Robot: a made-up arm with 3 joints.
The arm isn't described. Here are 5 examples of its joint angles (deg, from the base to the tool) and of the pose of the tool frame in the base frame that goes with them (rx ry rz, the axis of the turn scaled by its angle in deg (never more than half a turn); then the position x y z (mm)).
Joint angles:
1: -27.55 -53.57 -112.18
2: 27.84 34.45 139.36
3: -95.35 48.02 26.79
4: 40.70 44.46 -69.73
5: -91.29 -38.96 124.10
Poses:
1: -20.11 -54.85 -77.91 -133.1 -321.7 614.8
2: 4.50 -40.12 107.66 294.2 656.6 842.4
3: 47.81 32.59 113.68 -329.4 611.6 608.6
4: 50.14 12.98 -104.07 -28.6 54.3 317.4
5: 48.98 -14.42 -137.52 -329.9 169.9 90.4
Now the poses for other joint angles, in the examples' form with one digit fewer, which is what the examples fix.
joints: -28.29 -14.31 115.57
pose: -13.7 13.0 142.9 -103 627 286
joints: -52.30 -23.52 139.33
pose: 25.0 -23.8 -165.0 -378 335 207
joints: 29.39 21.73 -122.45
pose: 20.3 21.5 -149.5 -252 296 453
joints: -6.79 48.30 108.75
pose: 35.9 -44.3 107.6 157 700 999
